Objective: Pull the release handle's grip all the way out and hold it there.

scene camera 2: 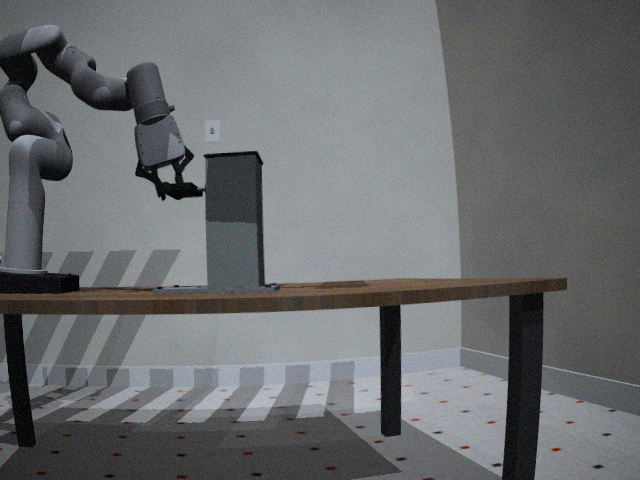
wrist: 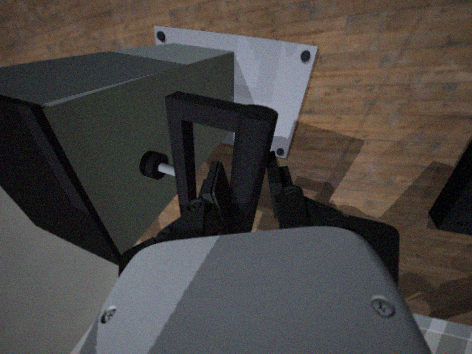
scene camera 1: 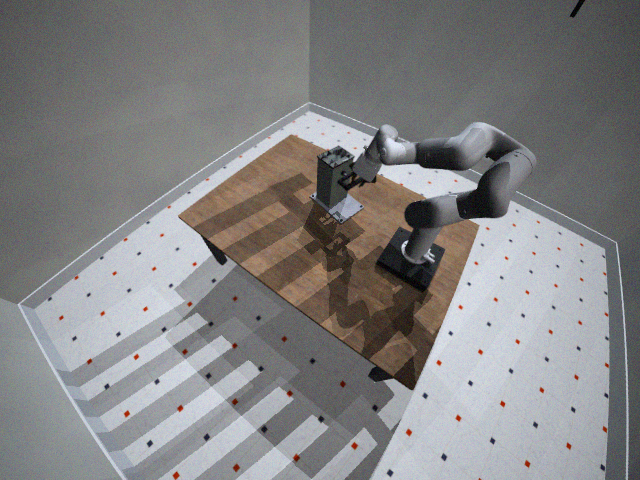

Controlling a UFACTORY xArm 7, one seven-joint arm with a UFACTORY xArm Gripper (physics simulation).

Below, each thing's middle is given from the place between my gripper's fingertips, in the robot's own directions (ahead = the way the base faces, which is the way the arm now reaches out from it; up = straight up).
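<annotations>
The metal base plate [wrist: 272, 73] is sitting 190 mm below my hand, and it's 90 mm ahead of my hand as well.
</annotations>
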